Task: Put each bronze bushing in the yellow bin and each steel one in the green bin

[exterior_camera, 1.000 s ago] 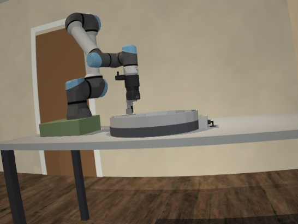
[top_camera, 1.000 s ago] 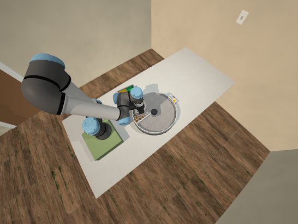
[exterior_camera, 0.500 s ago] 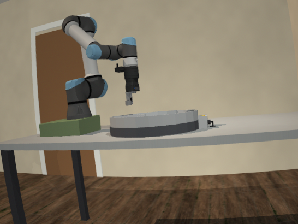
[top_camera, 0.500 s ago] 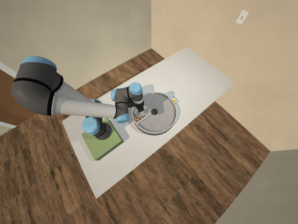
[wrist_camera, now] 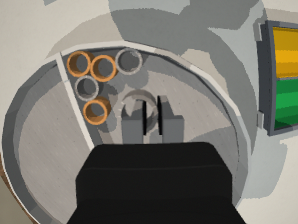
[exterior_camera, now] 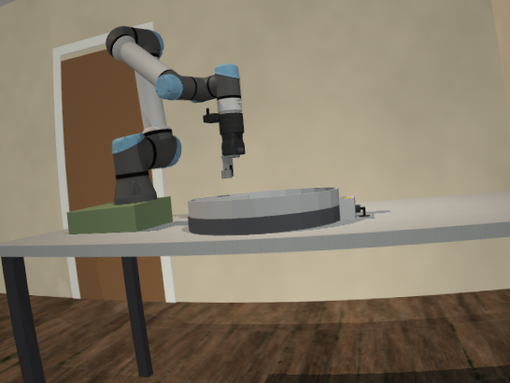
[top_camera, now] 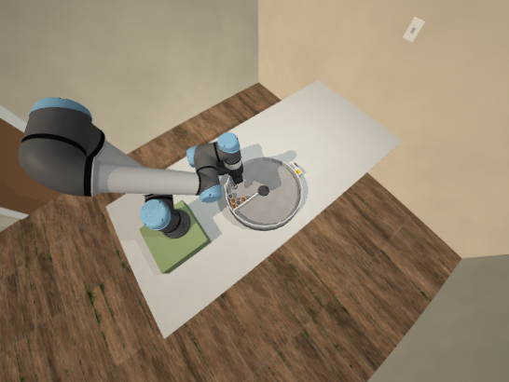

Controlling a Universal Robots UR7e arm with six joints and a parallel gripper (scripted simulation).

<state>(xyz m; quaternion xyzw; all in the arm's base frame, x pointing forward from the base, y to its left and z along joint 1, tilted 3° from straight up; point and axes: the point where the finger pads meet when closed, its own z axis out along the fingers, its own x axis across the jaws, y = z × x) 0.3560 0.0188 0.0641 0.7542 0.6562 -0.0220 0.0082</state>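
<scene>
Now: hand 1 cm short of the yellow bin, 26 cm to the right of it and 13 cm above it. From my hand the other things lie so: grey turntable: 14 cm ahead, 8 cm to the right, 11 cm below.
</scene>
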